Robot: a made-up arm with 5 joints.
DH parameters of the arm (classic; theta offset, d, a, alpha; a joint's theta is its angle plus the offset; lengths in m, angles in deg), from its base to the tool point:
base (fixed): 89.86 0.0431 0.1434 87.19
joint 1: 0 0.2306 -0.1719 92.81
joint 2: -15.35 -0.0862 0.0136 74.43
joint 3: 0 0.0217 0.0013 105.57
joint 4: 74.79 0.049 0.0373 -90
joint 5: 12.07 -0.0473 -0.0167 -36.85
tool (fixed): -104.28 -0.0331 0 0
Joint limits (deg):
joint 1: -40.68..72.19
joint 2: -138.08..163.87
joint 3: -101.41..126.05
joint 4: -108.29..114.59
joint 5: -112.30..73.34
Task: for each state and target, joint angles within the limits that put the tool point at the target. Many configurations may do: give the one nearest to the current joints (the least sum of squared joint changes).
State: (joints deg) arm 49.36 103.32 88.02 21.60 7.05
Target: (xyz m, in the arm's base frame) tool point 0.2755 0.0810 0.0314
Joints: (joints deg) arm 46.90 61.69 84.31 44.22 19.99
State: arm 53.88 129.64 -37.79 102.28 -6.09
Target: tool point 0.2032 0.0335 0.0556
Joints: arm 48.93 135.69 -60.51 111.53 -1.11
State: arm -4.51 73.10 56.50 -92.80 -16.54
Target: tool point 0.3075 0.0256 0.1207
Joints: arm 7.31 28.27 65.17 -54.60 -9.17
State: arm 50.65 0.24 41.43 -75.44 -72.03
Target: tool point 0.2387 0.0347 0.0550
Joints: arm 38.05 -11.02 55.90 -32.24 -62.26
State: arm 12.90 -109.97 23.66 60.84 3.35
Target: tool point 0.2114 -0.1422 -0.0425
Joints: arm 32.64 -124.94 55.89 48.32 -17.03
